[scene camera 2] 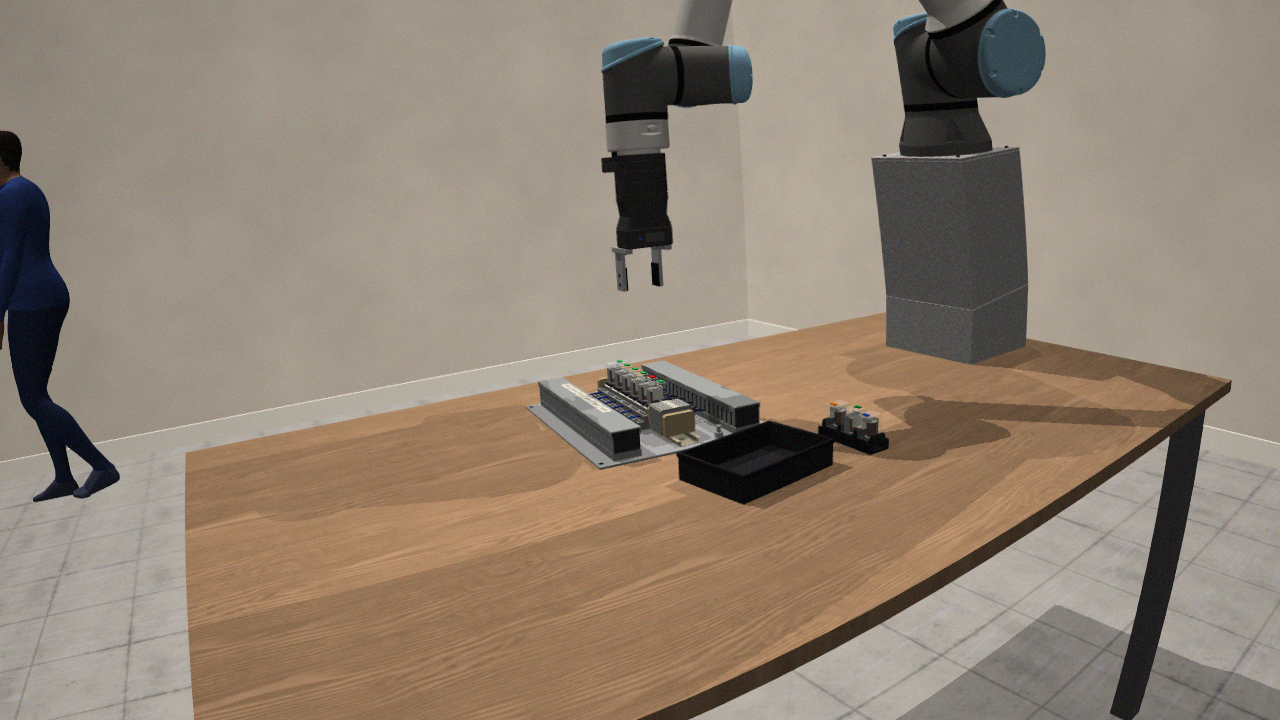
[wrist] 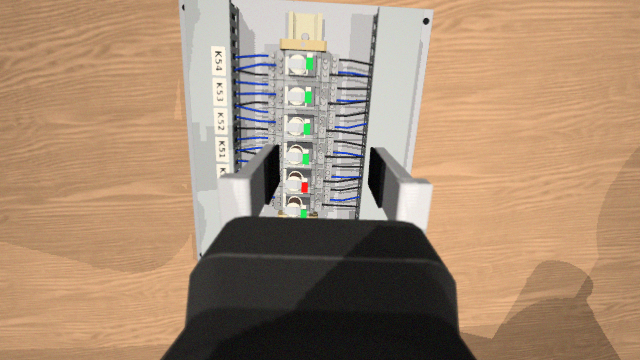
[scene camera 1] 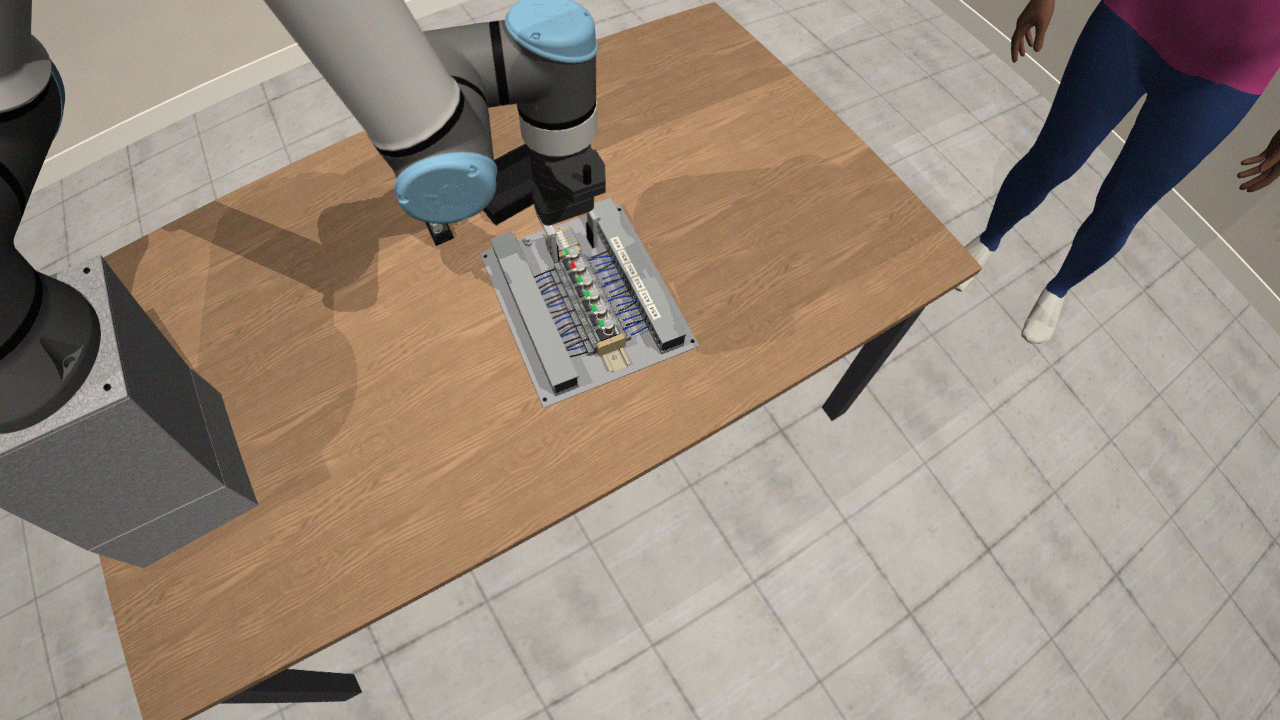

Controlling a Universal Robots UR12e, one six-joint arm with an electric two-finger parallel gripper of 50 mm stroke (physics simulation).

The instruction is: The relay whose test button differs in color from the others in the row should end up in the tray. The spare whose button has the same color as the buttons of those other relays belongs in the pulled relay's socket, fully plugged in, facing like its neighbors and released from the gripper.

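Frame: origin at the arm's base, x back, y up, z left, level; metres.
Seen in the pictures: gripper, fingertip midpoint: (scene camera 2: 640, 288) (wrist: 324, 164) (scene camera 1: 573, 249); arm's base at its link origin: (scene camera 2: 946, 151) (scene camera 1: 24, 357).
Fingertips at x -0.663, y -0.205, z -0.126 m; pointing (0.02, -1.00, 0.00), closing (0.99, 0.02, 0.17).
Pixels of each thing's top centre, then the offset from my fingertips to it.
- red-button relay at its top centre: (wrist: 296, 187) (scene camera 2: 647, 377) (scene camera 1: 577, 263) dy -0.121, dx -0.033, dz +0.050 m
- green-button spare at its top centre: (scene camera 2: 853, 407) dy -0.143, dx +0.106, dz +0.322 m
- black holder at its top centre: (scene camera 2: 853, 425) dy -0.168, dx +0.106, dz +0.322 m
- black tray at its top centre: (scene camera 2: 757, 445) (scene camera 1: 514, 174) dy -0.156, dx -0.059, dz +0.305 m
- rail end block at its top centre: (wrist: 303, 44) (scene camera 1: 611, 340) dy -0.150, dx -0.007, dz -0.084 m
In the wrist view, the red-button relay (wrist: 295, 182) (scene camera 1: 572, 265) (scene camera 2: 651, 377) sits second from the bottom of the upright row, near label K50; the other relays have green buttons. My gripper (wrist: 324, 164) (scene camera 1: 572, 240) (scene camera 2: 640, 279) is open and empty, pointing down high above the row's red-button end. In the wrist view its fingers straddle the row line, with the row nearer the left finger. The green-button spare (scene camera 2: 857, 413) stands between an orange-button and a blue-button spare in the black holder (scene camera 2: 841, 436). The black tray (scene camera 2: 756, 484) (scene camera 1: 511, 213) looks empty; the arm partly hides it in scene camera 1.
Grey wire ducts (wrist: 397, 75) (scene camera 1: 537, 313) (scene camera 2: 588, 418) run along both sides of the row on the panel plate. A rail end block (wrist: 303, 45) closes the K54 end. In scene camera 1 the arm hides most of the spare holder (scene camera 1: 441, 236). A person (scene camera 1: 1109, 134) (scene camera 2: 31, 268) stands beyond the table.
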